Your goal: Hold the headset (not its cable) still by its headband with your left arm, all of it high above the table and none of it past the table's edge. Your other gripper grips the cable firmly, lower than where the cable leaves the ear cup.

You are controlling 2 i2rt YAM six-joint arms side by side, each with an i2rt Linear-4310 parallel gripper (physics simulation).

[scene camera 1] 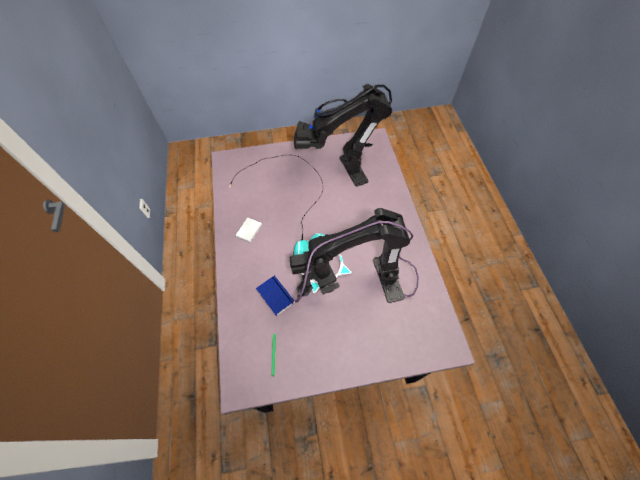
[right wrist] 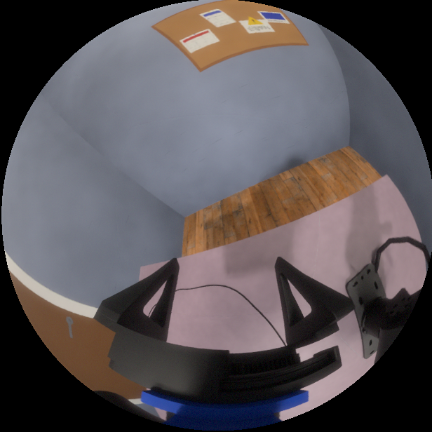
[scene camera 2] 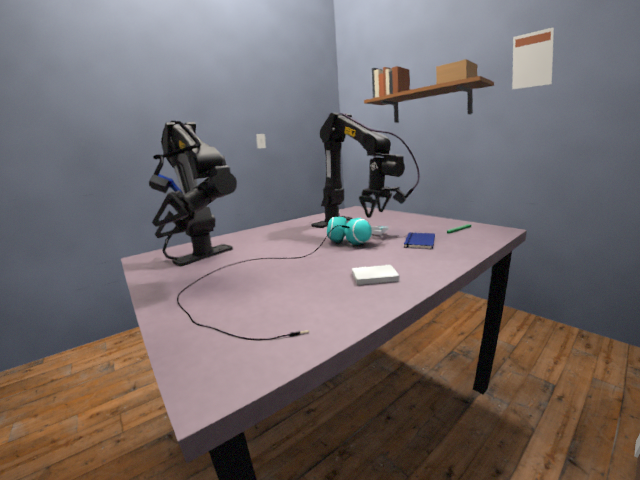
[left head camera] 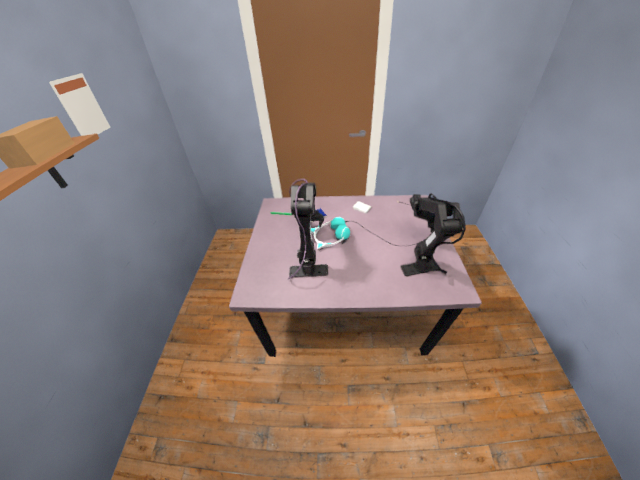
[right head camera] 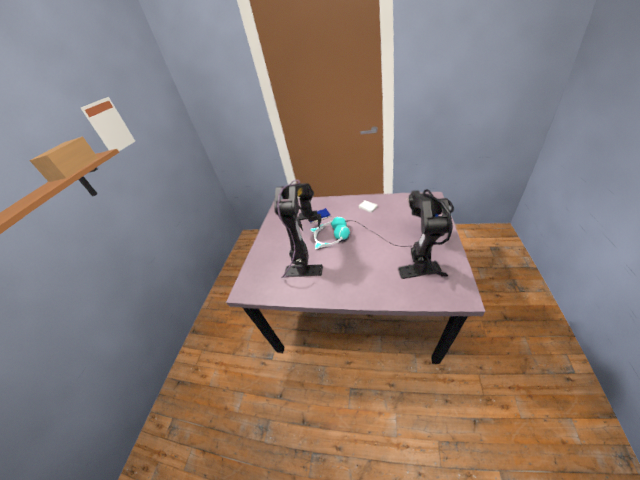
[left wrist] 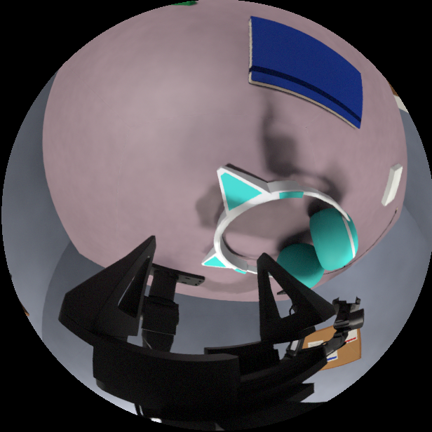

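A teal and white headset (left head camera: 342,232) (right head camera: 341,232) (scene camera 2: 357,230) with cat ears on its headband lies on the table; my left arm partly hides it in scene camera 1. Its thin black cable (scene camera 1: 322,187) (scene camera 2: 258,339) (right wrist: 215,285) runs from an ear cup in a wide curve over the table to a plug. My left gripper (scene camera 2: 374,212) (left wrist: 211,250) is open and empty, pointing down above the table near the cat-ear side of the headband. My right gripper (scene camera 2: 156,228) (right wrist: 226,263) is open and empty, above the table near its own base, away from the headset.
A blue notebook (scene camera 1: 275,295) (scene camera 2: 419,240) (left wrist: 305,65) lies near the headset on the pink table (left head camera: 361,289) (scene camera 1: 361,341). A white box (scene camera 1: 249,229) (scene camera 2: 375,274) lies near the door-side edge. A green pen (scene camera 1: 273,354) (scene camera 2: 459,228) lies beyond the notebook.
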